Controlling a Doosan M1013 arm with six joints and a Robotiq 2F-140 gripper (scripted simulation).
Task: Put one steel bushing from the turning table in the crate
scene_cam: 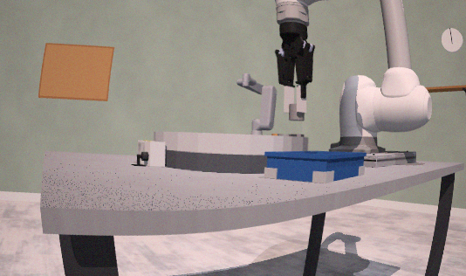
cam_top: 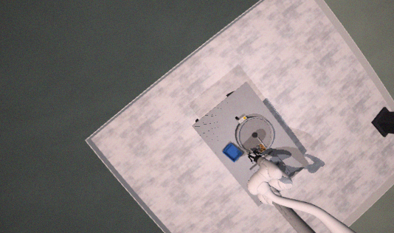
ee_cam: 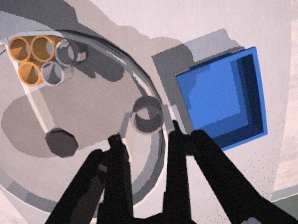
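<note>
Right now the blue crate is 15 cm below my hand, 14 cm to the left of it and 7 cm ahead of it. From my hand the other things lie so: round grey turning table: 19 cm to the right, 12 cm below, 3 cm ahead.
</note>
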